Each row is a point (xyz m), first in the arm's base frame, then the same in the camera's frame.
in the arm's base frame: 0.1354 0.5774 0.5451
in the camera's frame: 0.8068 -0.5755 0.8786
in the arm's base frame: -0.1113 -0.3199 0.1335
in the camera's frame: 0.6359 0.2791 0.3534
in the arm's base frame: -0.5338 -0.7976 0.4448
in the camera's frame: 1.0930 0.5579 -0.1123
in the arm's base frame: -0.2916 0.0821 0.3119
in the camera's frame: 0.7412 -0.1824 0.3101
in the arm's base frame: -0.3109 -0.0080 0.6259
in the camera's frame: 1.0674 -0.1597 0.3241
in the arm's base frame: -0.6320 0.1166 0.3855
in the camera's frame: 0.8454 -0.3216 0.0064
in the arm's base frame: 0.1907 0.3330 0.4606
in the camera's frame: 0.7724 -0.3142 0.8573
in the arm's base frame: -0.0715 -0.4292 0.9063
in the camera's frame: 1.4033 0.2528 0.4984
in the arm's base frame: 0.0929 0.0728 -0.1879
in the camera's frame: 0.2137 0.0226 0.5884
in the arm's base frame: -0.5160 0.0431 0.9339
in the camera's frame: 1.3787 -0.3201 0.1940
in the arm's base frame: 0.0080 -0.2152 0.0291
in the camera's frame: 0.4975 0.2319 0.4747
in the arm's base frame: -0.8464 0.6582 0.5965
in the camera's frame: 0.9555 -0.9302 -0.0298
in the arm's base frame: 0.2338 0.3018 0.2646
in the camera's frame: 0.5844 -0.2373 0.8569
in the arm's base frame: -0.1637 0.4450 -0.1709
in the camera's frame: 0.1785 -0.4023 0.4371
